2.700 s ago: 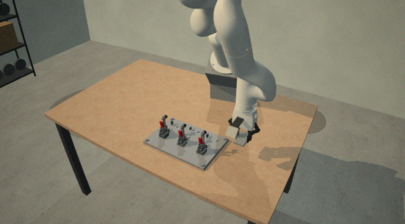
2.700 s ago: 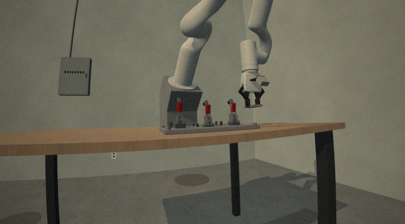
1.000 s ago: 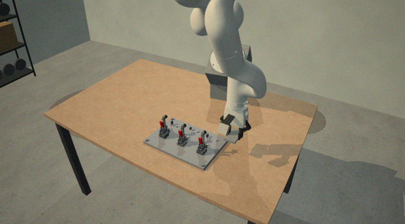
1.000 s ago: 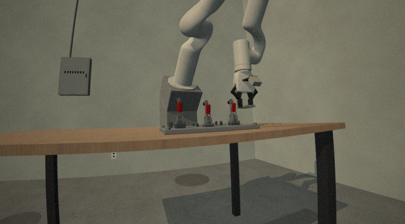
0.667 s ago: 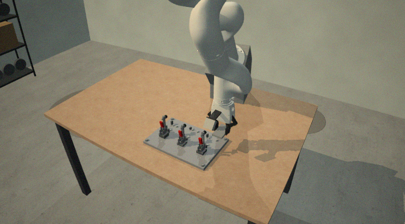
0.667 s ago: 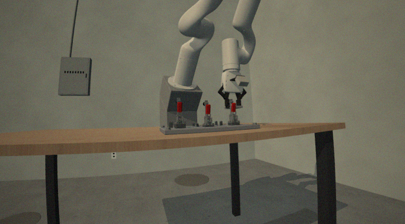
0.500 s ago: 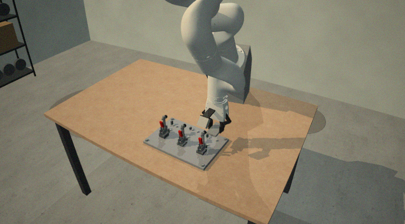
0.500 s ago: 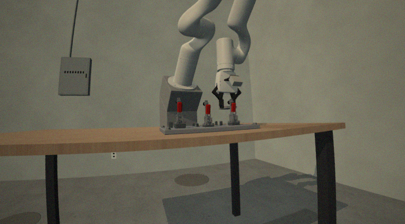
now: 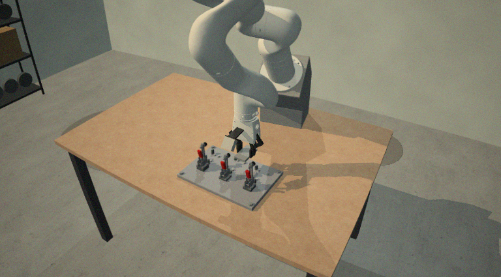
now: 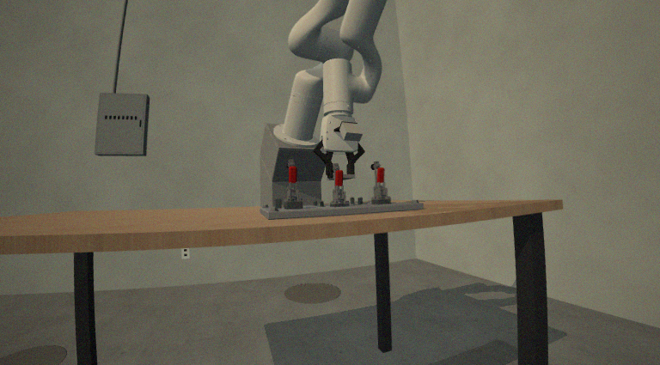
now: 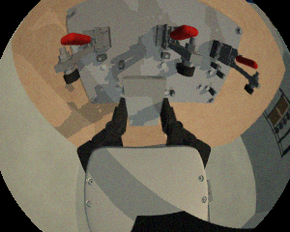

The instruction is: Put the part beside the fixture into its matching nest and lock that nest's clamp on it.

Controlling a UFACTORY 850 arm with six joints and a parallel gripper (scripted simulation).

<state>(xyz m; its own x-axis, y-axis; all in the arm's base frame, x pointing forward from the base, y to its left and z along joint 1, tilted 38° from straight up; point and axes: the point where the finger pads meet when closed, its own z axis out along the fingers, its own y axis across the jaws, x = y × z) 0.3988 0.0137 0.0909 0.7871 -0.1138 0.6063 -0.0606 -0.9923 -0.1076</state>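
The grey fixture plate is 60 mm ahead of my hand, 40 mm to the right of it and 100 mm below it. Round my hand: flat grey part 20 mm below.
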